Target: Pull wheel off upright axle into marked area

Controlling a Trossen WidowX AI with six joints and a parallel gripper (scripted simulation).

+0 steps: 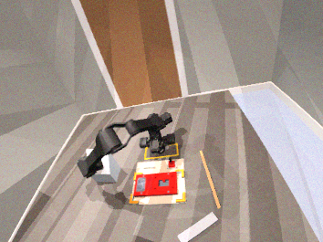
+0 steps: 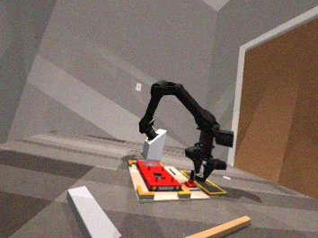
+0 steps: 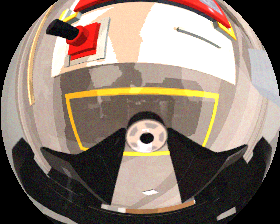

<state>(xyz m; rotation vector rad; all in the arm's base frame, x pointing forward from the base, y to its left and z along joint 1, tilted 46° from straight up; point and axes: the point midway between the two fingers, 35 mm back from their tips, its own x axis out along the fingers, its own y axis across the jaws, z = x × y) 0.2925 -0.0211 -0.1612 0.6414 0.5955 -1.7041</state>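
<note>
The wheel is right at my gripper tip. The rest, counted from my gripper tip: white block: 110 mm ahead, 420 mm to the right; thin wooden stick: 210 mm ahead, 210 mm to the right.
</note>
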